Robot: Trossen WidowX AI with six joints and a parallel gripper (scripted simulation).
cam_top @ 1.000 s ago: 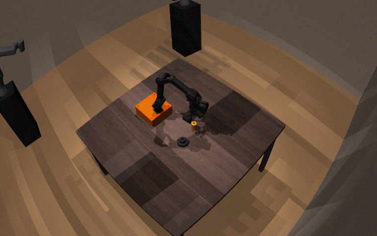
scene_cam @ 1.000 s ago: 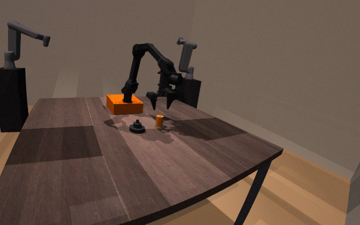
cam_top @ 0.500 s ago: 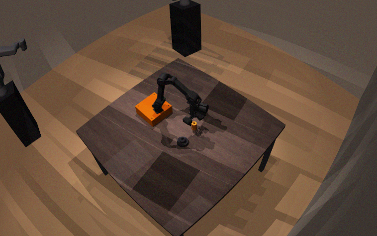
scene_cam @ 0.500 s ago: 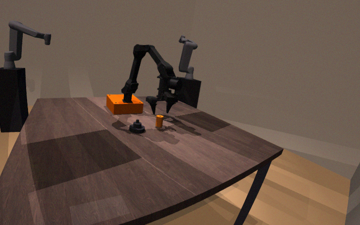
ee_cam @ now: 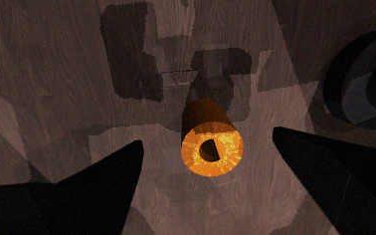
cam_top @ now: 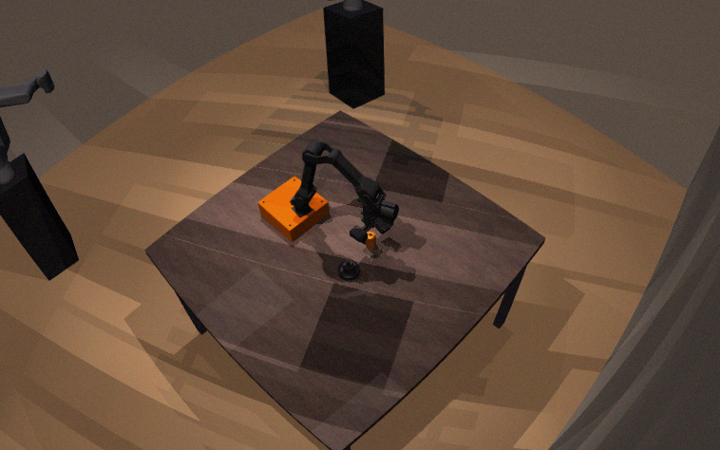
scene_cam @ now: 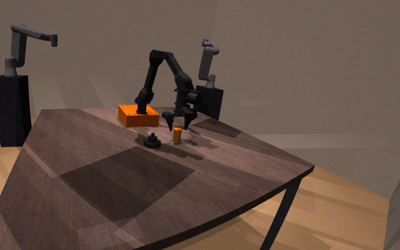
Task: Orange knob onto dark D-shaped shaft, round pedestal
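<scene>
Right now the orange knob is 20 mm below my gripper tip. Round my gripper tip: dark round pedestal (150 mm to the right, 40 mm ahead, 20 mm below).
</scene>
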